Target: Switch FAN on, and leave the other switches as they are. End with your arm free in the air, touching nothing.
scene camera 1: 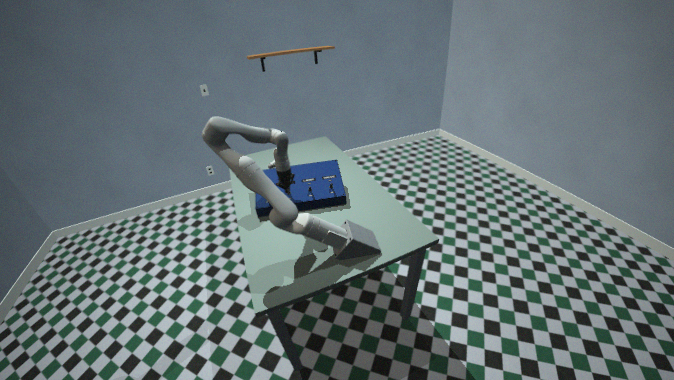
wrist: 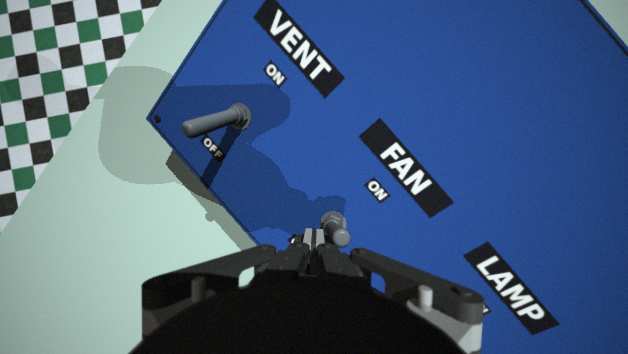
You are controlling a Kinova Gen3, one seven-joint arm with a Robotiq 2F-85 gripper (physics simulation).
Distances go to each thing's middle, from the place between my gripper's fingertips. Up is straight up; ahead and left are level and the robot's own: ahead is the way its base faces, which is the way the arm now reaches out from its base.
Labels:
Right now my hand is 80 mm short of the blue switch box [scene camera 1: 319,175], 70 mm to the left of it and 20 mm above it.

